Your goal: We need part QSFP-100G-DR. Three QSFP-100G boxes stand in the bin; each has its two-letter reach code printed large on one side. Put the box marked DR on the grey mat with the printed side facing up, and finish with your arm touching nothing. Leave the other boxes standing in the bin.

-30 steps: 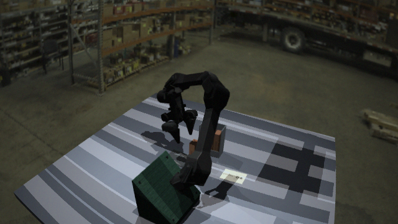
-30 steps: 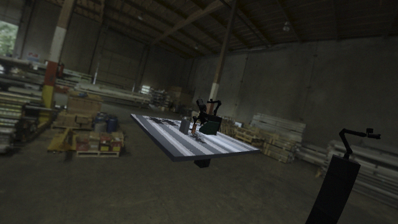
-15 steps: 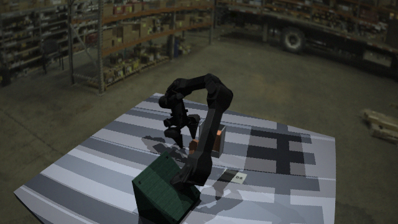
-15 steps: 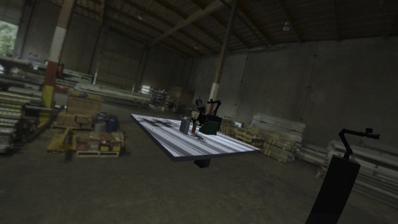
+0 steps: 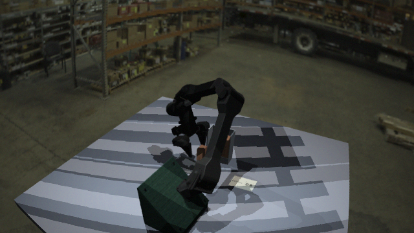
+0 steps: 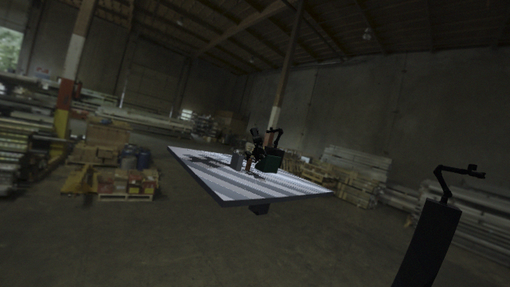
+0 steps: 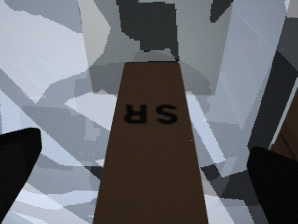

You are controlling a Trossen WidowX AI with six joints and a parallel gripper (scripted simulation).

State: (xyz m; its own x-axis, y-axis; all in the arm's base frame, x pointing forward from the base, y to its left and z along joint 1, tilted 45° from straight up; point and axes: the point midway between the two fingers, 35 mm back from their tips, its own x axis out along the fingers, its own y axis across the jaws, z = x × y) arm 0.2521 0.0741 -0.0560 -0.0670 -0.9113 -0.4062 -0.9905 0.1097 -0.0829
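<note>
My gripper tip is now 9 cm above the grey mat and 4 cm to the right of it. Round my gripper tip: white card: 22 cm to the right, 9 cm below.
</note>
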